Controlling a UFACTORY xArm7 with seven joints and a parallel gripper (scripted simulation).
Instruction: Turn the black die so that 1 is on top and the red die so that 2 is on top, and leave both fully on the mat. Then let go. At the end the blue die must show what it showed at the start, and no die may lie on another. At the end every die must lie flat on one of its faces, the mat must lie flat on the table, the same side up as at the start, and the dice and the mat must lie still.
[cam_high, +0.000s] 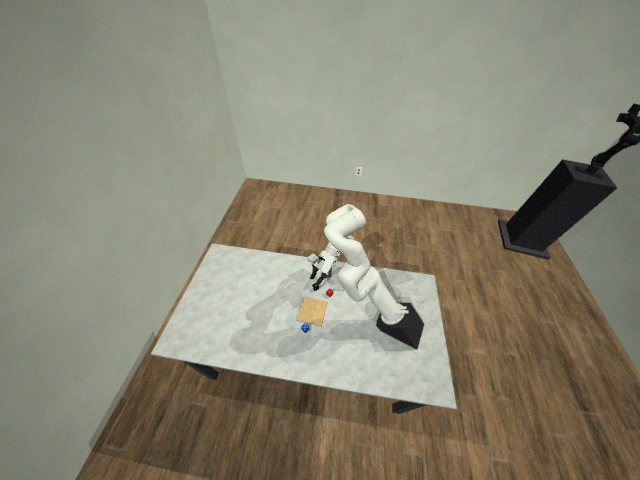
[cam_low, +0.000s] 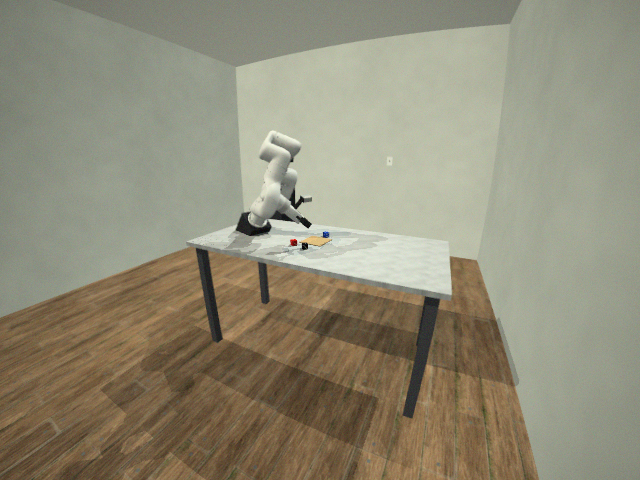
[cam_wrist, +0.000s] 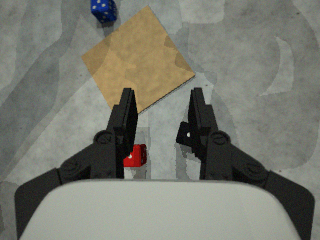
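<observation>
The black die lies 10 mm ahead of my hand, 20 mm to the right of it and 120 mm below it. From my hand the other things lie so: blue die: 20 mm behind, 230 mm to the left, 120 mm below; then red die: 80 mm behind, 10 mm to the right, 120 mm below; then tan mat: 20 mm behind, 120 mm to the left, 140 mm below.
</observation>
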